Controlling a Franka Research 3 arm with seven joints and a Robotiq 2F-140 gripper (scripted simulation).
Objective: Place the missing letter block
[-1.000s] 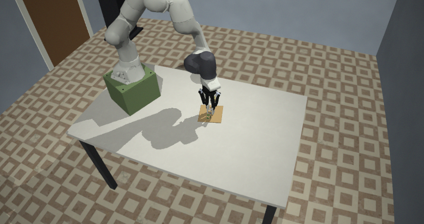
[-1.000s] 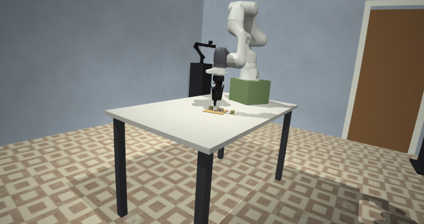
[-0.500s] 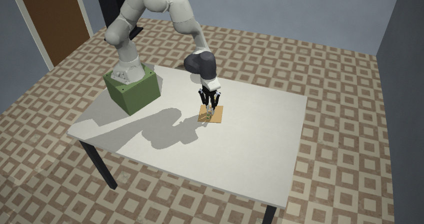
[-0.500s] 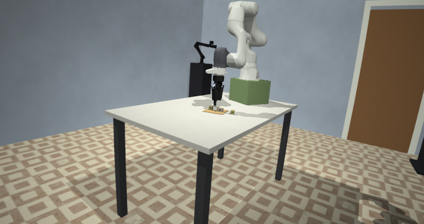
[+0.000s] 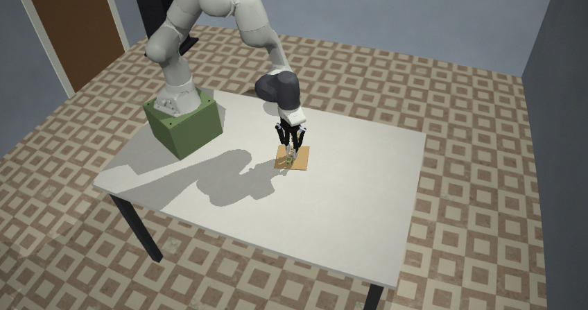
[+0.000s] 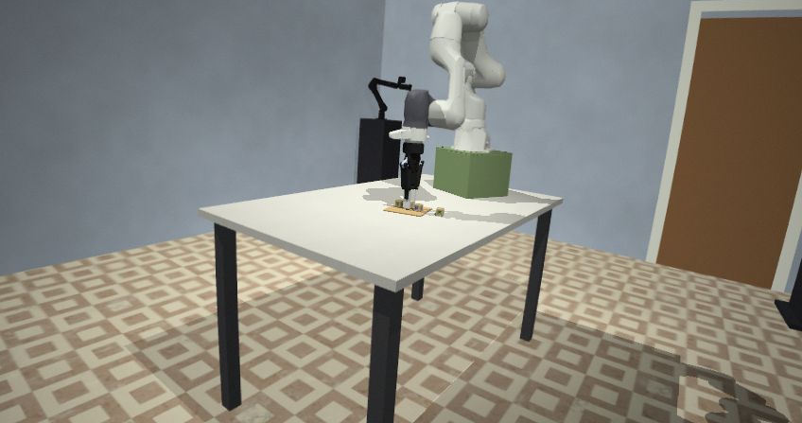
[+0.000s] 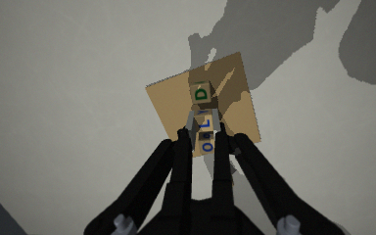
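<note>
Now: hand 40 mm above the tan mat.
</note>
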